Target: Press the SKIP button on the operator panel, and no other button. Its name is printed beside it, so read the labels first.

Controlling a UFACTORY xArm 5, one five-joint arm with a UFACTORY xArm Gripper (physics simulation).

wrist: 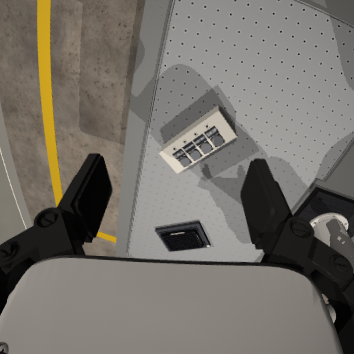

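The operator panel is a beige box lying at a slant on the perforated table top, ahead of the fingers in the wrist view. It bears a row of round grey buttons, each with a dark label strip beside it. The labels are too foreshortened to read clearly. The SKIP button is at the upper right end of the row; another button is at the lower left end. My gripper is wide open and empty, its fingers on either side of the lower image, apart from the panel.
A small black device with a grille lies on the perforated table top, nearer the gripper body. A dark tray with a pale cylindrical part stands at the right. The table's left edge borders a concrete floor with a yellow line.
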